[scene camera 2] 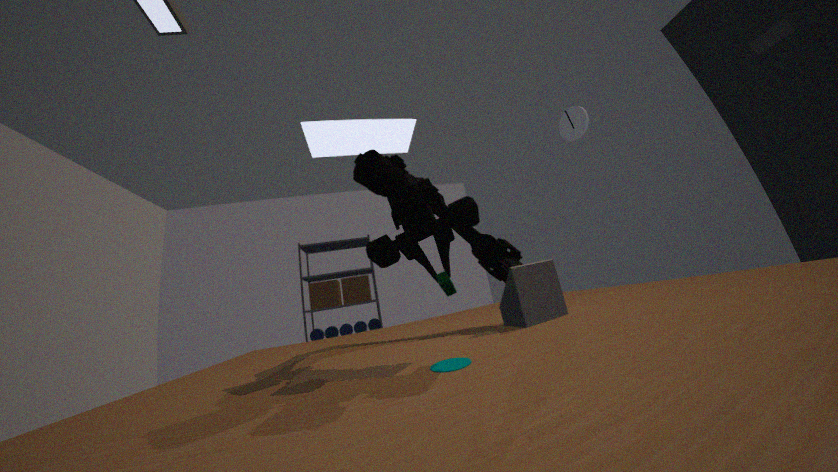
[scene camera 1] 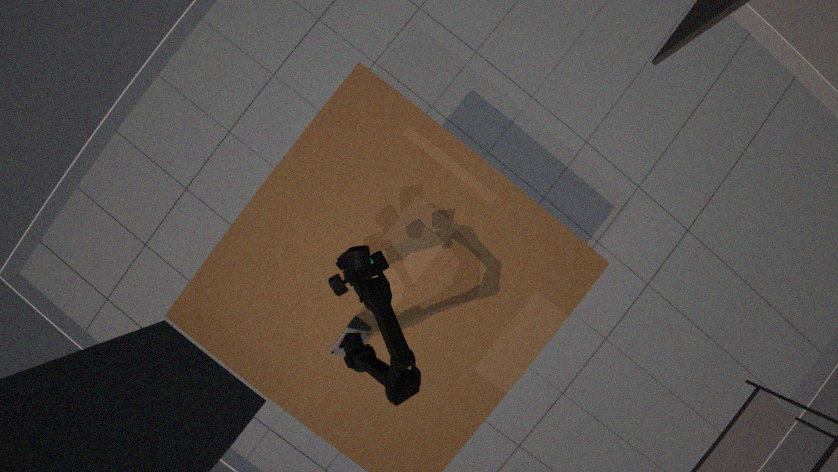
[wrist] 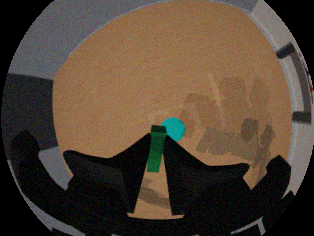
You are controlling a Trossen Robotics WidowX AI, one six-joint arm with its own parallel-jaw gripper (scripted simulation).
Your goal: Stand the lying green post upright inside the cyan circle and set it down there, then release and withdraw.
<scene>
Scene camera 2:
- my gripper: 443,279
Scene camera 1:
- my gripper: 356,266
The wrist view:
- my gripper: 157,137
</scene>
